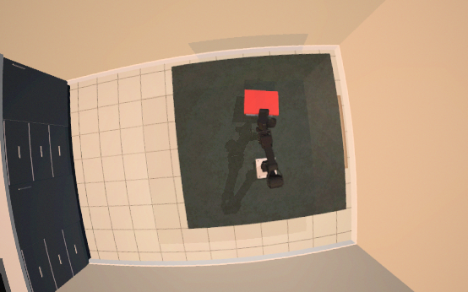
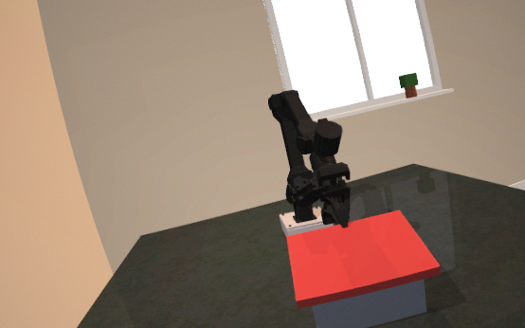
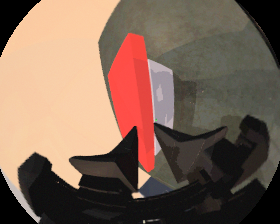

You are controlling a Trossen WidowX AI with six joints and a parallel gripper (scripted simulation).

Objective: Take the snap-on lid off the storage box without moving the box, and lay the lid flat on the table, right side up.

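The red lid is 8 cm ahead of my gripper tip, 1 cm to the right of it and 1 cm below it. Also, from my gripper tip: grey storage box (7 cm ahead, 1 cm to the right, 8 cm below).
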